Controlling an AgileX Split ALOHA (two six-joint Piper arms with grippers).
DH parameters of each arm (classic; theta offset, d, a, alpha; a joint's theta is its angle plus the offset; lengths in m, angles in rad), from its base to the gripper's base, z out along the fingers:
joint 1: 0 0.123 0 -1.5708
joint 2: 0.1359 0 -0.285 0
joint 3: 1.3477 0 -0.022 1.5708
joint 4: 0 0.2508 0 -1.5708
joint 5: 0 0 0.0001 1.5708
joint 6: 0 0.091 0 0
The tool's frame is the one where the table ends.
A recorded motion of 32 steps. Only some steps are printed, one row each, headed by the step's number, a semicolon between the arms.
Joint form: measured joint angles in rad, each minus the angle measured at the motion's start. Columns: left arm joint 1, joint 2, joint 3, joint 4, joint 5, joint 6; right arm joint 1, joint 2, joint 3, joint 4, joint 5, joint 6.
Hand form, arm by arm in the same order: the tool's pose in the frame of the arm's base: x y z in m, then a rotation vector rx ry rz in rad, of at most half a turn. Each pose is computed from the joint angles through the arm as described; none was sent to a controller.
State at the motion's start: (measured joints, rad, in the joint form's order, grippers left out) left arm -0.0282 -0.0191 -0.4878 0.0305 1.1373 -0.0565; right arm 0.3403 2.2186 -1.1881 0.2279 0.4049 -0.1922
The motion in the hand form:
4: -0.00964 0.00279 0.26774 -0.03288 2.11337 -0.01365; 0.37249 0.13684 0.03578 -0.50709 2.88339 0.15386
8: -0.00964 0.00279 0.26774 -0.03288 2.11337 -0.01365; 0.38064 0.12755 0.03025 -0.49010 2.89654 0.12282
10: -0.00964 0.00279 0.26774 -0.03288 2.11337 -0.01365; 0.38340 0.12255 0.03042 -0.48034 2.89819 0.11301
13: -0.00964 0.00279 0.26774 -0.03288 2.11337 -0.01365; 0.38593 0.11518 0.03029 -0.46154 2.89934 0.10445
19: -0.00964 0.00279 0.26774 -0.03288 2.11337 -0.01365; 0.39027 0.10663 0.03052 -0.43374 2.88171 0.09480
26: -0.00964 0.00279 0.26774 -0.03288 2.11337 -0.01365; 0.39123 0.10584 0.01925 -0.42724 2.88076 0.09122
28: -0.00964 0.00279 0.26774 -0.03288 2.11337 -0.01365; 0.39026 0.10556 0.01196 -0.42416 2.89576 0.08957
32: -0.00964 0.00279 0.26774 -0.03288 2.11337 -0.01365; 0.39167 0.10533 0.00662 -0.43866 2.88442 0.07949
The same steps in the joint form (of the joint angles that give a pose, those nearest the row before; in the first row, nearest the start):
4: 0.0000 0.0000 0.0000 0.0000 0.0000 0.0000; -0.0040 0.0517 -0.0531 -0.0546 0.0049 0.0288
8: 0.0000 0.0000 0.0000 0.0000 0.0000 0.0000; -0.0290 0.0788 -0.0837 -0.0983 0.0193 0.0556
10: 0.0000 0.0000 0.0000 0.0000 0.0000 0.0000; -0.0419 0.0809 -0.0899 -0.1107 0.0238 0.0606
13: 0.0000 0.0000 0.0000 0.0000 0.0000 0.0000; -0.0605 0.0817 -0.0908 -0.1187 0.0228 0.0616
19: 0.0000 0.0000 0.0000 0.0000 0.0000 0.0000; -0.0825 0.0821 -0.0908 -0.1276 0.0015 0.0636
26: 0.0000 0.0000 0.0000 0.0000 0.0000 0.0000; -0.0844 0.1134 -0.0954 -0.1276 -0.0272 0.0647
28: 0.0000 0.0000 0.0000 0.0000 0.0000 0.0000; -0.0844 0.1330 -0.0986 -0.1276 -0.0292 0.0679
32: 0.0000 0.0000 0.0000 0.0000 0.0000 0.0000; -0.0844 0.1492 -0.1035 -0.1407 -0.0494 0.0679

